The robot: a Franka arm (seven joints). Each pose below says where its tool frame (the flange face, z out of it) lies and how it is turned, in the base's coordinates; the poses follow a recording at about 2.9 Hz.
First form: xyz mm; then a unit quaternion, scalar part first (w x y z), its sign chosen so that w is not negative.
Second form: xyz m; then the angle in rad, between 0 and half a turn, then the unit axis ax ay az. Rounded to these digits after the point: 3 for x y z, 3 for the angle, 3 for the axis.
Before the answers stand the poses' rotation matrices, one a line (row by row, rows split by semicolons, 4 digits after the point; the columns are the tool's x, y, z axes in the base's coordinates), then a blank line. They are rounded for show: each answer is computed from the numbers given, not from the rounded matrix.
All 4 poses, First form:
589 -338 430 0.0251 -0.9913 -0.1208 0.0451
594 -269 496 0.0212 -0.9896 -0.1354 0.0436
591 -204 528 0.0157 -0.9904 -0.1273 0.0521
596 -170 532 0.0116 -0.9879 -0.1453 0.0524
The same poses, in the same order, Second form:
0.9667 0.2373 -0.0955; 0.2418 -0.9696 0.0389; -0.0834 -0.0607 -0.9947
0.9595 0.2661 -0.0920; 0.2698 -0.9624 0.0302; -0.0806 -0.0538 -0.9953
0.9622 0.2505 -0.1072; 0.2538 -0.9671 0.0178; -0.0992 -0.0444 -0.9941
0.9523 0.2859 -0.1069; 0.2883 -0.9575 0.0077; -0.1002 -0.0381 -0.9942

0.589 -0.338 0.430 3.091 -0.992 -0.121 0.045
0.594 -0.269 0.496 3.099 -0.990 -0.135 0.044
0.591 -0.204 0.528 3.110 -0.990 -0.127 0.052
0.596 -0.170 0.532 3.118 -0.988 -0.145 0.052

